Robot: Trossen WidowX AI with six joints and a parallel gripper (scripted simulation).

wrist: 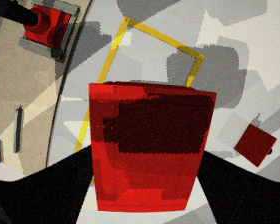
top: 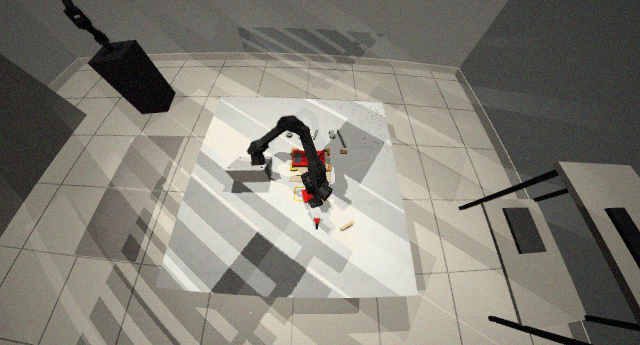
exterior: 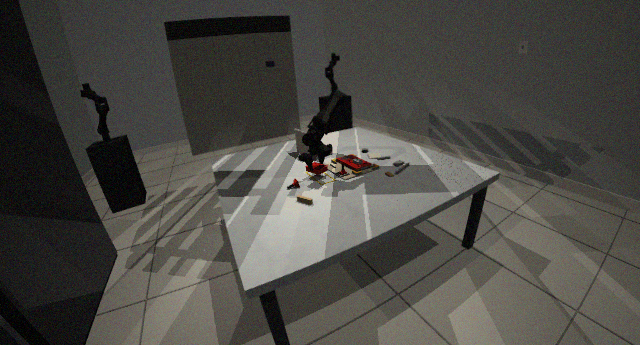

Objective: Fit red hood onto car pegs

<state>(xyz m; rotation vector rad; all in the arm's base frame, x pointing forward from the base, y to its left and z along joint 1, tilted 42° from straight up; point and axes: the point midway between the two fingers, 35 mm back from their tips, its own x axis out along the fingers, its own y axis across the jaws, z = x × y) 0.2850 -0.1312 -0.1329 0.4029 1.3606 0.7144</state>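
Right now my gripper tip is 2 cm short of the tan jig, 22 cm to the right of it and 4 cm above it. From my gripper tip the other things lie so: wooden block 18 cm ahead, 18 cm to the right, 4 cm below; red hood 1 cm above.
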